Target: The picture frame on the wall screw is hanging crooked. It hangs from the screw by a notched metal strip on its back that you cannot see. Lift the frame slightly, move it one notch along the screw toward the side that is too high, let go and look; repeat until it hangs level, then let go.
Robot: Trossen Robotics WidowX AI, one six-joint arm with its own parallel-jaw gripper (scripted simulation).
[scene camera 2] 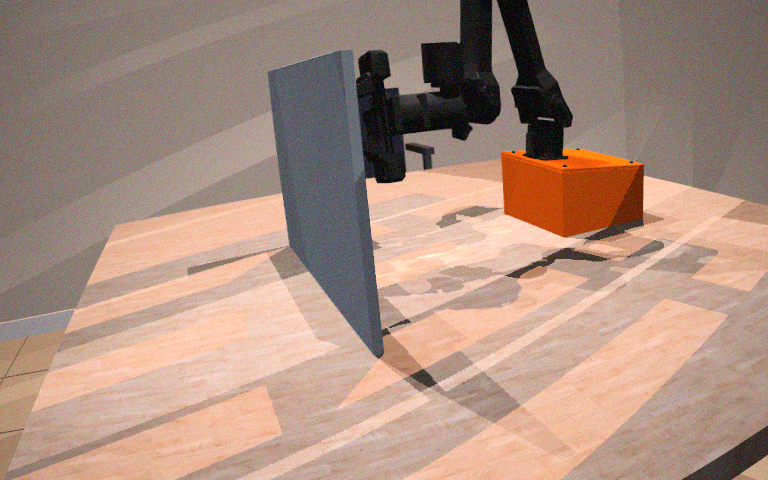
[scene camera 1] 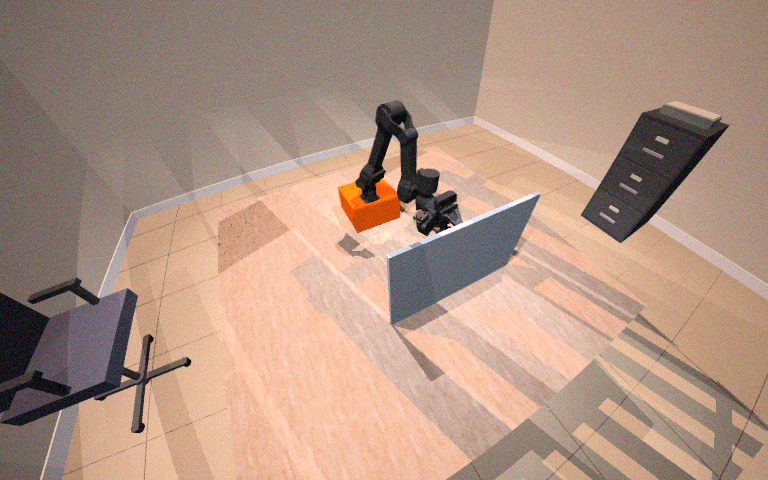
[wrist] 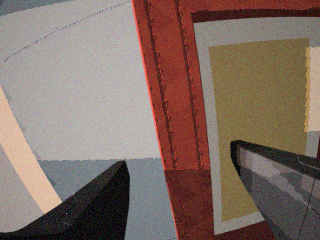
picture frame: wrist 211, 79; not seen in scene camera 2 (hidden by a wall panel); not seen in scene camera 1 (hidden by a wall panel)
